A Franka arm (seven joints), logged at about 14 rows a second.
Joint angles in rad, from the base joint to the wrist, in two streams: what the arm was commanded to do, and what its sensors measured. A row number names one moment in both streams.
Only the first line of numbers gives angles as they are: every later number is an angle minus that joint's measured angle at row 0.
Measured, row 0:
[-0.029 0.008 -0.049 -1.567 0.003 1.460 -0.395]
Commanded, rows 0 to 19:
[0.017 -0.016 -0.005 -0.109 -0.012 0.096 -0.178]
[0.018 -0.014 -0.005 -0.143 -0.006 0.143 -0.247]
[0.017 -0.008 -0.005 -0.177 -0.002 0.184 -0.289]
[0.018 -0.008 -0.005 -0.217 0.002 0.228 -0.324]
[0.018 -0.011 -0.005 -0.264 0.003 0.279 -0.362]
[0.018 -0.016 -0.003 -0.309 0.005 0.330 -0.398]
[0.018 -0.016 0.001 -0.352 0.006 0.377 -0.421]
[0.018 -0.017 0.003 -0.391 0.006 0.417 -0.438]
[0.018 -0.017 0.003 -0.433 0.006 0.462 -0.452]
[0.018 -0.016 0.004 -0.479 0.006 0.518 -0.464]
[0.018 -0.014 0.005 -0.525 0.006 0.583 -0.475]
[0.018 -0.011 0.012 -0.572 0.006 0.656 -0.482]
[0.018 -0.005 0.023 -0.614 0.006 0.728 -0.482]
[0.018 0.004 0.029 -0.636 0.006 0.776 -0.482]
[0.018 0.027 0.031 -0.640 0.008 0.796 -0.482]
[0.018 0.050 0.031 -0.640 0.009 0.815 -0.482]
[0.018 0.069 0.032 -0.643 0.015 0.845 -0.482]
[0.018 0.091 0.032 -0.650 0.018 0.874 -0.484]
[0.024 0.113 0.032 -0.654 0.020 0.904 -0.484]
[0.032 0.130 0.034 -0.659 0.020 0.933 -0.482]
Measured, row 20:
[0.020 0.101 0.033 -0.645 0.001 0.874 -0.461]
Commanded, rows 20 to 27:
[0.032 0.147 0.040 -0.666 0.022 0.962 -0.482]
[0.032 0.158 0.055 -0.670 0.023 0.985 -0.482]
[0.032 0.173 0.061 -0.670 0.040 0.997 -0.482]
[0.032 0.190 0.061 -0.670 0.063 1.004 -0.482]
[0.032 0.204 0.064 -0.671 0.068 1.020 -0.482]
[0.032 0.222 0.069 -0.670 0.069 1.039 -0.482]
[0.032 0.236 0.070 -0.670 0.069 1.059 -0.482]
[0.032 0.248 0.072 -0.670 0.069 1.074 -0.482]
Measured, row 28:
[0.032 0.229 0.067 -0.657 0.044 1.027 -0.461]
